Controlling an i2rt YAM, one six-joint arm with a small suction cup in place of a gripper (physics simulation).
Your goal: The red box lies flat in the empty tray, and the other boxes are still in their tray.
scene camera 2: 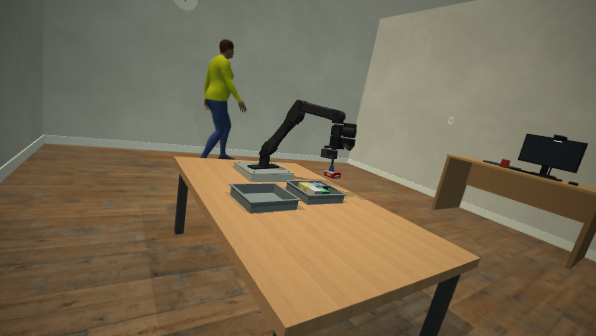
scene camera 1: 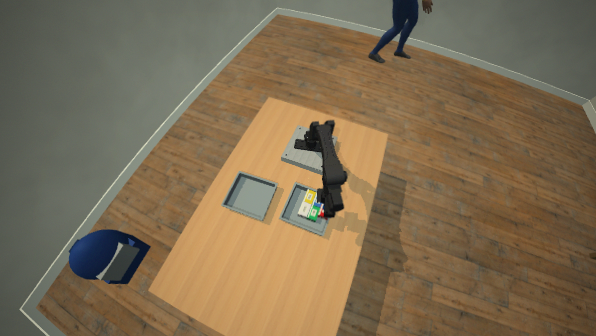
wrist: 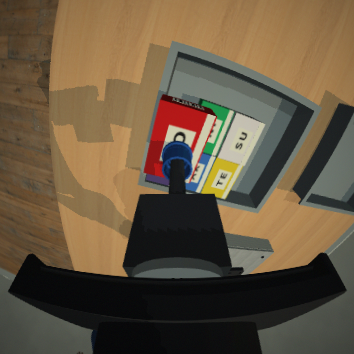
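My suction gripper has its blue cup on the top face of the red box. It holds the box roughly level in the air above the right tray. In that tray lie a green box, a white box, a yellow box, a blue box and a purple box. The red box partly hides some of them. The empty tray stands apart beside it. The arm hides the cup in scene camera 1.
The arm stands on a grey base plate behind the trays. The trays stand on a wooden table. A person is on the floor beyond it. A desk with a monitor stands at the right.
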